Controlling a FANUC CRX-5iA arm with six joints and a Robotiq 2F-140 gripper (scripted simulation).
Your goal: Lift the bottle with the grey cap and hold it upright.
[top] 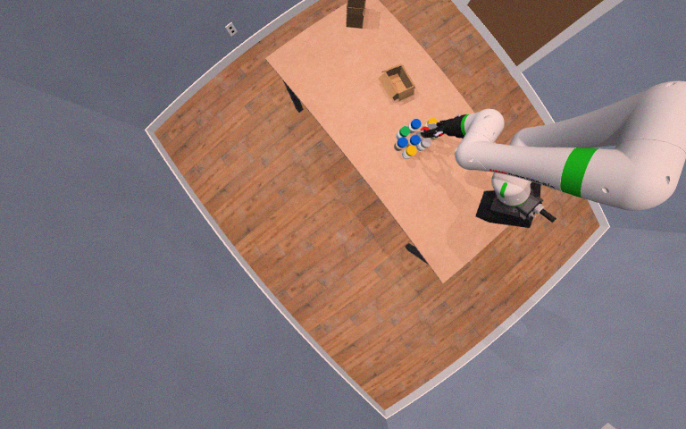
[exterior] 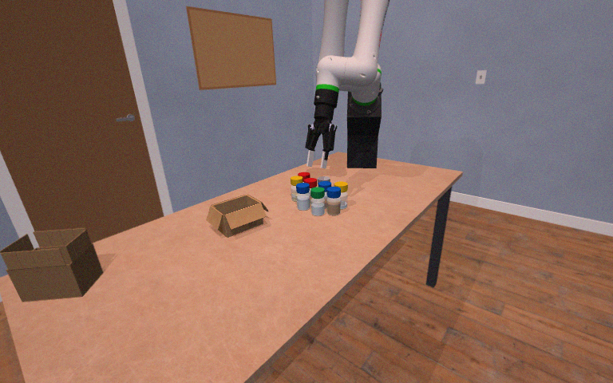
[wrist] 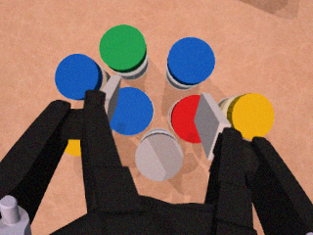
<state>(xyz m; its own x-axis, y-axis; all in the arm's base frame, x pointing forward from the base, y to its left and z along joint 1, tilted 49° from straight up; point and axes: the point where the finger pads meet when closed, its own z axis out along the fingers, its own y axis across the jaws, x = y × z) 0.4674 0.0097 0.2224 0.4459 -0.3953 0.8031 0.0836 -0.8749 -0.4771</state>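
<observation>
My hand is 4 cm to the left of the red-capped bottle and 15 cm above it. Also, from my hand: yellow-capped bottle: 2 cm ahead, 11 cm to the right, 15 cm below; then blue bottle: 1 cm behind, 3 cm to the left, 15 cm below.
</observation>
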